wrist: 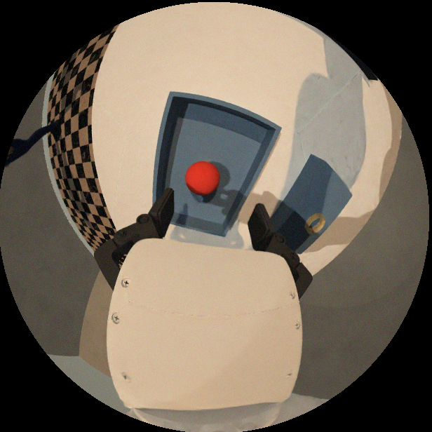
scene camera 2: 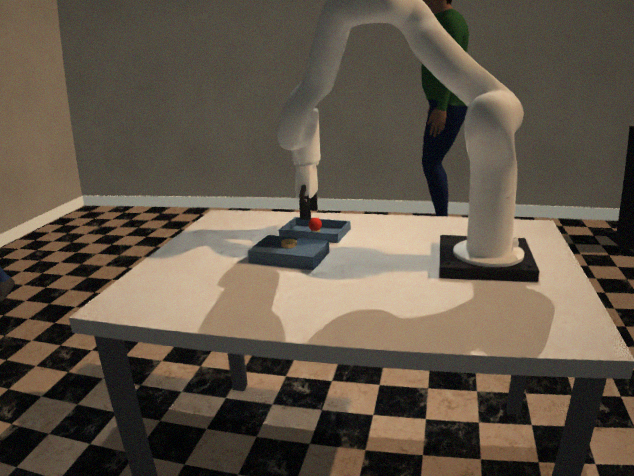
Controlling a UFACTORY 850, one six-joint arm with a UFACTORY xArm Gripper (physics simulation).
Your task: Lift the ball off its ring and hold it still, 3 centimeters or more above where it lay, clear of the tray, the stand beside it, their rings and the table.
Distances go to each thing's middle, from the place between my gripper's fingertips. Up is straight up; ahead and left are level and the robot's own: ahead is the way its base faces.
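You'd find the red ball (wrist: 202, 177) 40 mm below my hand, and it's also 20 mm behind my hand and 20 mm to the right of it.
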